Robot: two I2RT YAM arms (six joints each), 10 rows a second.
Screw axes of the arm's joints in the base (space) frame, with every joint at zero. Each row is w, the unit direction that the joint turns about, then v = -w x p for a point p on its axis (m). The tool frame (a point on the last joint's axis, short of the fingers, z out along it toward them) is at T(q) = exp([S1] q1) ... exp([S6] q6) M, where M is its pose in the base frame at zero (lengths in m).
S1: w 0 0 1 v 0 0 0
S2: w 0 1 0 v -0.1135 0 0.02
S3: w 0 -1 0 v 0.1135 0 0.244
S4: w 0 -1 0 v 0.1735 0 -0.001
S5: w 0 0 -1 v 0 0.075 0
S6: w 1 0 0 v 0 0.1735 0
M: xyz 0.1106 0 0.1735 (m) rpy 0 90 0 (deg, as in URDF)
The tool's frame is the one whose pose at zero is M.
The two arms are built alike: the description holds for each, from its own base.
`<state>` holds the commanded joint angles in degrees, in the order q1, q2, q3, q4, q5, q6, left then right.
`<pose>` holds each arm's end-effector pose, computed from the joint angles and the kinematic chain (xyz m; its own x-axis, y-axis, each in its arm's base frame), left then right.
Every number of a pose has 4 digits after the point.
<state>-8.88 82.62 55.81 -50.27 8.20 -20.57 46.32 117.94 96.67 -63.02 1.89 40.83</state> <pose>0.2524 -0.0446 0.2119 -0.9664 -0.2010 -0.1605 -0.1658 0.9638 -0.2087 0.2803 0.2919 0.2047 -0.9911 -0.0917 -0.0967 -0.0959 0.9946 0.0402</pose>
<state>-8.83 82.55 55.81 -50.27 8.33 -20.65 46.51 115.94 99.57 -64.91 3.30 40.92</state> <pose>0.2523 -0.0444 0.2122 -0.9659 -0.2031 -0.1606 -0.1673 0.9630 -0.2114 0.2796 0.2917 0.2311 -0.9845 -0.0877 -0.1518 -0.0972 0.9937 0.0563</pose>
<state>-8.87 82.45 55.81 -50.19 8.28 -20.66 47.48 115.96 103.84 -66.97 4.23 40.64</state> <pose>0.2522 -0.0446 0.2126 -0.9655 -0.2027 -0.1637 -0.1663 0.9631 -0.2116 0.2780 0.2993 0.2506 -0.9762 -0.1035 -0.1908 -0.1184 0.9906 0.0683</pose>
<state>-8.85 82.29 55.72 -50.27 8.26 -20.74 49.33 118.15 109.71 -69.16 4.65 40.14</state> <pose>0.2516 -0.0443 0.2128 -0.9652 -0.2044 -0.1634 -0.1681 0.9628 -0.2115 0.2754 0.3161 0.2627 -0.9666 -0.1391 -0.2152 -0.1589 0.9842 0.0779</pose>
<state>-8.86 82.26 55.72 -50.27 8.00 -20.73 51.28 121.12 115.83 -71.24 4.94 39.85</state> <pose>0.2516 -0.0442 0.2129 -0.9648 -0.2044 -0.1654 -0.1685 0.9636 -0.2075 0.2723 0.3347 0.2702 -0.9571 -0.1732 -0.2325 -0.1973 0.9766 0.0850</pose>
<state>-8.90 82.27 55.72 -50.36 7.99 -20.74 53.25 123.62 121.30 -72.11 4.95 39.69</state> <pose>0.2514 -0.0444 0.2128 -0.9652 -0.2038 -0.1639 -0.1684 0.9638 -0.2068 0.2674 0.3529 0.2779 -0.9445 -0.2014 -0.2596 -0.2355 0.9659 0.1075</pose>
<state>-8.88 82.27 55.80 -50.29 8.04 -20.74 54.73 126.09 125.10 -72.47 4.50 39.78</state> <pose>0.2517 -0.0444 0.2133 -0.9648 -0.2042 -0.1660 -0.1680 0.9635 -0.2084 0.2637 0.3680 0.2776 -0.9379 -0.2215 -0.2669 -0.2614 0.9572 0.1244</pose>
